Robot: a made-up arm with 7 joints.
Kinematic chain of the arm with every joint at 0, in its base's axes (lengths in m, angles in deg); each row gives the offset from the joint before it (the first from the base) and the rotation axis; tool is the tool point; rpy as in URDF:
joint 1: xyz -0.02 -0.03 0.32 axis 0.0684 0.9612 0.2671
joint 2: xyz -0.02 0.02 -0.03 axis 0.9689 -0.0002 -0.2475
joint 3: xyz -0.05 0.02 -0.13 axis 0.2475 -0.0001 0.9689
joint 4: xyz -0.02 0.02 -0.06 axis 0.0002 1 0
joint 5: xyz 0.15 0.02 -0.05 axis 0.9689 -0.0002 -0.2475
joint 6: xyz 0.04 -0.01 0.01 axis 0.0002 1 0
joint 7: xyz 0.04 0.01 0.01 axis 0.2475 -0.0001 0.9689
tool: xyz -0.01 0 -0.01 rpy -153.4 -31.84 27.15
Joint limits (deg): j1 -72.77..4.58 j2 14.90..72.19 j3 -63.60..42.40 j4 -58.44..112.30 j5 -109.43..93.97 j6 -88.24..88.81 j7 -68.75..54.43
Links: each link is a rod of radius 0.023 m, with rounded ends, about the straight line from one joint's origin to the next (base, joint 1, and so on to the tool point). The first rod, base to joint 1, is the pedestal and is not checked.
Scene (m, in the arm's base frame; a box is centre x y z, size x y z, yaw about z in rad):
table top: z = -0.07
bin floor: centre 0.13 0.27 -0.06 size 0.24 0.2 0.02 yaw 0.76
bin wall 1: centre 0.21 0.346 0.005 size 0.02 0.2 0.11 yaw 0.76
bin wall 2: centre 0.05 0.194 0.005 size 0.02 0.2 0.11 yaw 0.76
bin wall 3: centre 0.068 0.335 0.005 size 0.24 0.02 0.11 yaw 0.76
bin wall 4: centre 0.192 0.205 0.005 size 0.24 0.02 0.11 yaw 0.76
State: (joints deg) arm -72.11 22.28 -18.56 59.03 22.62 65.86 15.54
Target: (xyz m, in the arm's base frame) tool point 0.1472 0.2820 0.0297
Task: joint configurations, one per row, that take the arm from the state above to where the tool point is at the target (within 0.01 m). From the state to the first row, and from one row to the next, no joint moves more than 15 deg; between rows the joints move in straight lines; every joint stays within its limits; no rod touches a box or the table.
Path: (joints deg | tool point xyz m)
1: -61.32 31.78 -15.76 60.13 20.31 70.32 18.42 | 0.3333 0.1528 0.1353
2: -50.54 41.27 -12.95 61.22 18.01 74.78 21.29 | 0.2661 0.2300 0.1152
3: -39.75 50.77 -10.15 62.32 15.70 79.24 24.17 | 0.1913 0.2936 0.1200
4: -29.55 53.61 -10.87 50.97 19.23 75.82 19.54 | 0.1688 0.2914 0.1227
5: -19.36 56.46 -11.59 39.63 22.76 72.40 14.92 | 0.1472 0.2820 0.1258
6: -25.87 51.08 -12.43 54.51 22.81 69.28 15.29 | 0.1472 0.2923 0.0919
7: -32.38 45.71 -13.28 69.40 22.85 66.17 15.67 | 0.1471 0.2919 0.0589
8: -38.89 40.33 -14.12 84.28 22.90 63.06 16.04 | 0.1472 0.2820 0.0297

